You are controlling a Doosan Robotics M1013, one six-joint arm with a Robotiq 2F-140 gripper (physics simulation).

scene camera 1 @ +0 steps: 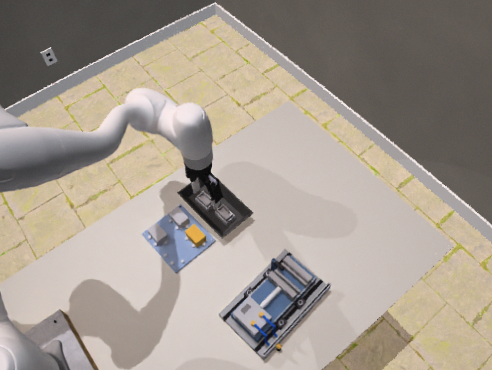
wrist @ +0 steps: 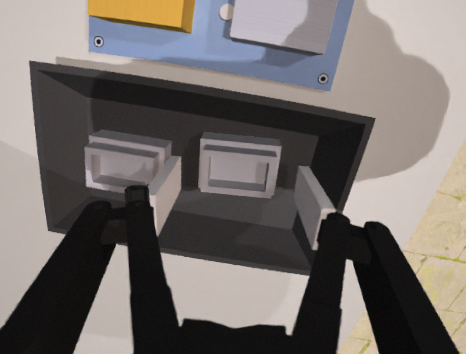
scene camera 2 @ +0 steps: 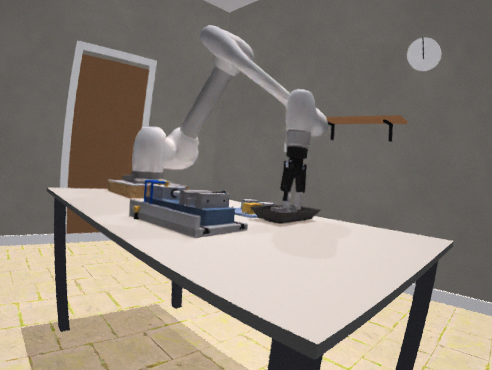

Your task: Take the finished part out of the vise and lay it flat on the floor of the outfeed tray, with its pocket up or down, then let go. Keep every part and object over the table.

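Frame: origin at the arm's base, x ahead, y left, z up, level; centimetres.
Seen in the pictures: gripper, between the fingertips: (scene camera 1: 206, 198) (wrist: 238, 177) (scene camera 2: 291, 210).
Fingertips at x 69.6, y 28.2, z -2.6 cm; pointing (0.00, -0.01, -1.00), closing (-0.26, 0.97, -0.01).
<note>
Offsets run from my fingertips to a thing's middle.
The finished part @(dx -0.7, dy -0.3, dz -0.5 cm) (scene camera 1: 203, 199) (wrist: 237, 172), a grey stepped block, lies flat with its pocket up on the floor of the black outfeed tray (scene camera 1: 238, 202) (scene camera 2: 286, 215) (wrist: 215, 222). A second, similar grey part @(dx +2.2, dy -8.6, dz -0.5 cm) (scene camera 1: 224, 213) (wrist: 125, 170) lies pocket up beside it, at left in the wrist view. My gripper (scene camera 1: 206, 193) (scene camera 2: 292, 202) (wrist: 238, 177) is open and low over the tray, its pads spread wide of the first part with gaps on both sides. The left pad is close to the second part. The blue and grey vise @(dx -0.3, dy -42.3, dz +1.6 cm) (scene camera 1: 282, 301) (scene camera 2: 216, 216) shows no part between its jaws.
A blue plate @(dx -15.0, dy -6.3, dz -3.0 cm) (scene camera 1: 176, 252) (wrist: 210, 67) lies close beside the tray, carrying an orange block @(dx -10.0, dy -10.1, dz -0.8 cm) (scene camera 1: 195, 235) (wrist: 140, 12) and grey blocks (scene camera 1: 157, 233) (wrist: 285, 22). The tray's raised walls surround the fingers. The table edge (scene camera 2: 384, 306) is beyond the vise in scene camera 2.
</note>
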